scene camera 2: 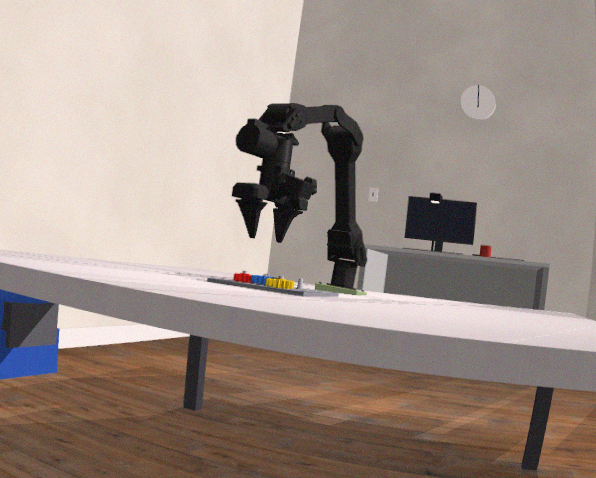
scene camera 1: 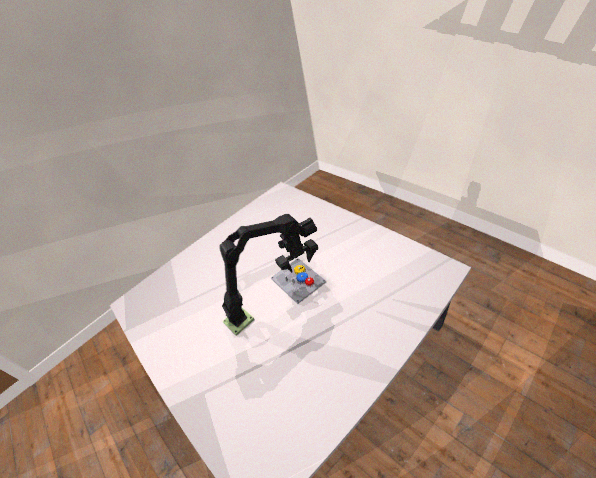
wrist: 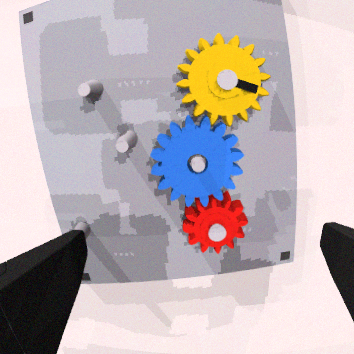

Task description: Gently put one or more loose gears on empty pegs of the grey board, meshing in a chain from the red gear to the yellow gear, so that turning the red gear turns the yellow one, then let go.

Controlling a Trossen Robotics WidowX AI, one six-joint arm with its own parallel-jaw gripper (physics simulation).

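Where they show: gripper, between the fingertips: (scene camera 2: 265, 240) (scene camera 1: 300, 267) (wrist: 207, 240); arm's base, origin of its link: (scene camera 2: 341, 287) (scene camera 1: 238, 319).
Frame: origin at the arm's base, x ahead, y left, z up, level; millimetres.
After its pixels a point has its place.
Note:
The grey board (scene camera 1: 298, 296) {x 246, y -140, z -5 mm} (scene camera 2: 320, 293) {x 348, y 30, z -7 mm} (wrist: 165, 265) {x 291, y -160, z -5 mm} lies flat on the table. The blue gear (scene camera 1: 302, 276) {x 329, y -97, z 15 mm} (scene camera 2: 258, 279) {x 362, y -92, z 5 mm} (wrist: 180, 150) {x 329, y -78, z 12 mm} sits on a peg between the yellow gear (scene camera 1: 299, 269) {x 360, y -52, z 12 mm} (scene camera 2: 280, 284) {x 384, y -40, z 1 mm} (wrist: 205, 70) {x 356, y -39, z 10 mm} and the red gear (scene camera 1: 309, 281) {x 330, y -138, z 12 mm} (scene camera 2: 242, 277) {x 349, y -130, z 4 mm} (wrist: 217, 215) {x 338, y -123, z 12 mm}. Its teeth meet those of both gears. The yellow gear carries a black mark. Empty pegs (wrist: 126, 141) {x 303, y -63, z 16 mm} (wrist: 90, 89) {x 293, y -29, z 15 mm} stand to the left in the wrist view; another is partly hidden by a finger. My gripper (scene camera 1: 301, 265) {x 333, y -96, z 82 mm} (scene camera 2: 266, 240) {x 333, y -96, z 82 mm} (wrist: 207, 240) {x 333, y -96, z 82 mm} is open and empty, raised above the board.
The white table (scene camera 1: 280, 415) {x -182, y -424, z -13 mm} (scene camera 2: 400, 315) {x 619, y 212, z -13 mm} extends around the board. The arm's green base plate (scene camera 1: 238, 322) {x -14, y -25, z 14 mm} (scene camera 2: 340, 288) {x 52, y 8, z -1 mm} stands near the board. A desk with a monitor (scene camera 2: 440, 220) and a red cup (scene camera 2: 485, 251) is in the background.

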